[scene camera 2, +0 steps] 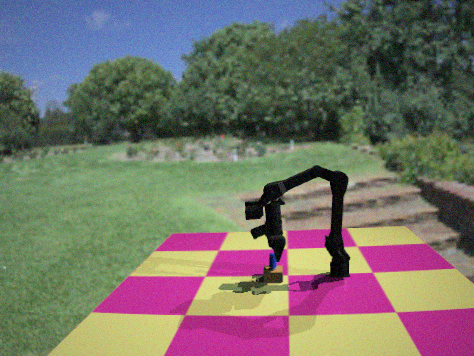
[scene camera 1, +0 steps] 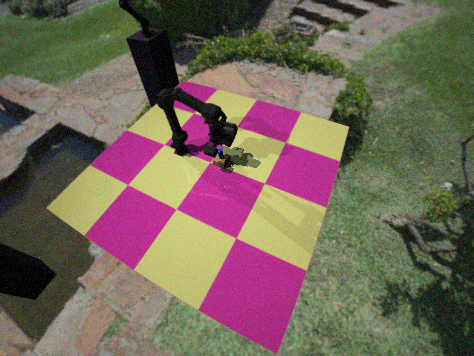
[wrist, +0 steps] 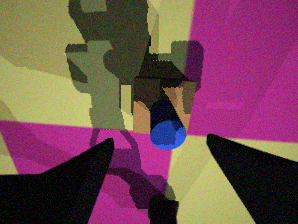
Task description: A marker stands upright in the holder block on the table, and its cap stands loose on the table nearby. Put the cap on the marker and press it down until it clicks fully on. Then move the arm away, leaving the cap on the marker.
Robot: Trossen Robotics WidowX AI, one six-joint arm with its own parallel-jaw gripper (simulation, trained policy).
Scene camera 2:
my gripper: 277,258
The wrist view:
my gripper: 160,140
blue cap: 167,132
